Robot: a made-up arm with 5 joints.
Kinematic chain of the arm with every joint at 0, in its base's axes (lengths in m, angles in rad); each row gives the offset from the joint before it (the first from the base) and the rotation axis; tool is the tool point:
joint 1: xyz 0 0 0.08 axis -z
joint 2: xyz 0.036 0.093 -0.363 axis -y
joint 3: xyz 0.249 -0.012 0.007 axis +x
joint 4: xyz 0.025 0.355 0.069 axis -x
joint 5: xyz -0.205 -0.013 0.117 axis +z
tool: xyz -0.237 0 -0.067
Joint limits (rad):
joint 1: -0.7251..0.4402
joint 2: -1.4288..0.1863
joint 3: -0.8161..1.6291
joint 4: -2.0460..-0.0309
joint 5: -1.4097..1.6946
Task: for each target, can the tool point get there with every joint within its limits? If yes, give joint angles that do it. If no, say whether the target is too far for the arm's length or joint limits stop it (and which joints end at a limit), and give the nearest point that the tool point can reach.
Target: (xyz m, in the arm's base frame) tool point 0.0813 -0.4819 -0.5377
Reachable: no: joint limits stop it (at a limit: joint 1, joint 2, joint 3, joint 5) | nearest point 0.1894 -0.3320 -0.2747 | short by 0.321 m
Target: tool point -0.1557 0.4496 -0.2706
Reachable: yes | joints -0.3139 -0.7660 0.3395 -1.8240 1.0872
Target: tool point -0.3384 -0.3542 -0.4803
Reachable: no: joint limits stop it (at a limit: joint 1, joint 2, joint 3) | nearest point -0.3528 -0.0738 -0.4267 | short by 0.286 m
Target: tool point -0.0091 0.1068 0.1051
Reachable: yes | joints 0.2966 -0.2414 1.1837 -0.7089 -0.1115
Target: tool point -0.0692 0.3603 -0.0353
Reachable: yes | joints -0.4658 -0.5831 1.0859 -1.7208 0.8745
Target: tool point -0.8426 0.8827 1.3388
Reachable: no: too far | nearest point -0.2698 0.3220 0.2047 | short by 1.389 m
